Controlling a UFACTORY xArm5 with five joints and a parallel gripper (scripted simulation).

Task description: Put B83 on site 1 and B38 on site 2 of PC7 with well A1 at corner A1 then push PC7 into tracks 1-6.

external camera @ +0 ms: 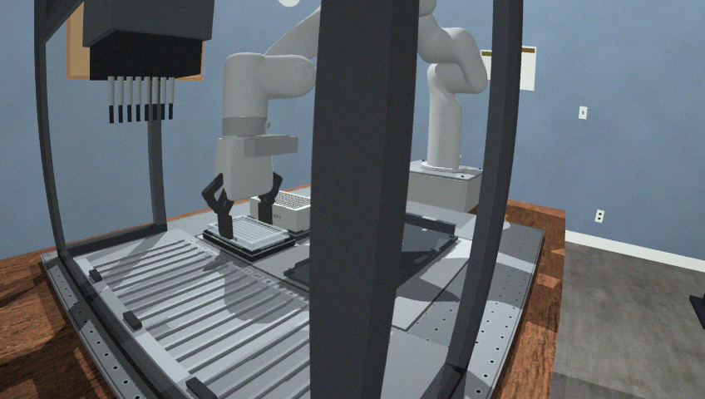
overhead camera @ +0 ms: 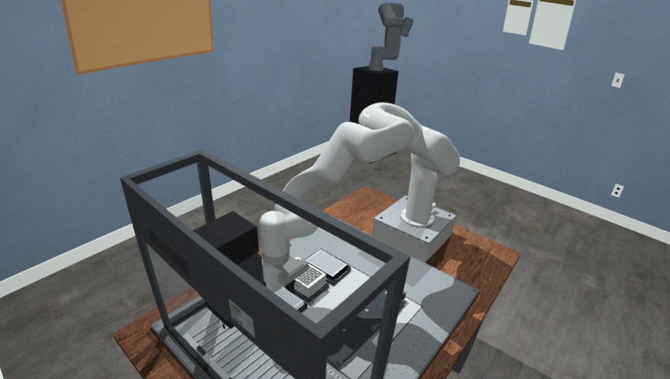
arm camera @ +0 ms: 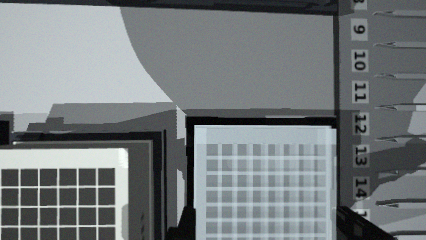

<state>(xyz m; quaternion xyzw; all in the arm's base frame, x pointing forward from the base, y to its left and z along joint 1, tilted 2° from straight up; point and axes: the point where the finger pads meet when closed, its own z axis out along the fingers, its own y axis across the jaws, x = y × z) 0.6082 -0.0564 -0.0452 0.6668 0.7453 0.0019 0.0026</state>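
Now: hand 13 cm past the dark plate carrier PC7, 20 cm to the right of it and 1 cm above it. From my hand the other things lie so: dark frame post (24 cm ahead, 43 cm to the left, 22 cm above).
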